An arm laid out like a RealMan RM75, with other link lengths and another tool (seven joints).
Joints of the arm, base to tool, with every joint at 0 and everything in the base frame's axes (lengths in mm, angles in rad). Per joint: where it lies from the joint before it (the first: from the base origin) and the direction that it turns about. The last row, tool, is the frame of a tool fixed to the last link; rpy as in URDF.
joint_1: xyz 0 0 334.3 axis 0 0 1
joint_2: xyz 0 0 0 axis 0 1 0
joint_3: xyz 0 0 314.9 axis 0 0 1
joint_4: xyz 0 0 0 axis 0 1 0
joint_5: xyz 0 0 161.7 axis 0 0 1
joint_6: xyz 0 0 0 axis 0 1 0
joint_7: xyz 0 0 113.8 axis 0 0 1
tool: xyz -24 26 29 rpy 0 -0.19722 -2.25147
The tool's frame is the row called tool.
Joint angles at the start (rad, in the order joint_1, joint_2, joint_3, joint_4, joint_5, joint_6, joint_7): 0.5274, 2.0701, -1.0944, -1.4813, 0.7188, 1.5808, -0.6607
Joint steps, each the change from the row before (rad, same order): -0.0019, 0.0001, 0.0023, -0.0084, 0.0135, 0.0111, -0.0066; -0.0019, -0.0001, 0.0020, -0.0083, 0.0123, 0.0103, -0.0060; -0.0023, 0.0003, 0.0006, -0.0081, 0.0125, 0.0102, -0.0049; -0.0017, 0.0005, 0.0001, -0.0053, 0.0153, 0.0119, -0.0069; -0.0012, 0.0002, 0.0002, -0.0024, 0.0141, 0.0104, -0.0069; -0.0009, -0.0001, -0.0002, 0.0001, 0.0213, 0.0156, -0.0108; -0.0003, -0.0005, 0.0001, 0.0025, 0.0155, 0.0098, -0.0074
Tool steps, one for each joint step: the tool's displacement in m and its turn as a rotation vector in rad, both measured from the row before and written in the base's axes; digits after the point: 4 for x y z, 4 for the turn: -0.0020, -0.0021, 0.0006, -0.0078, 0.0082, 0.0117; -0.0018, -0.0020, 0.0007, -0.0069, 0.0070, 0.0112; -0.0019, -0.0022, 0.0003, -0.0080, 0.0073, 0.0106; -0.0021, -0.0026, -0.0002, -0.0127, 0.0093, 0.0119; -0.0016, -0.0023, -0.0003, -0.0124, 0.0087, 0.0102; -0.0022, -0.0033, -0.0007, -0.0210, 0.0132, 0.0144; -0.0014, -0.0021, -0.0005, -0.0147, 0.0103, 0.0089
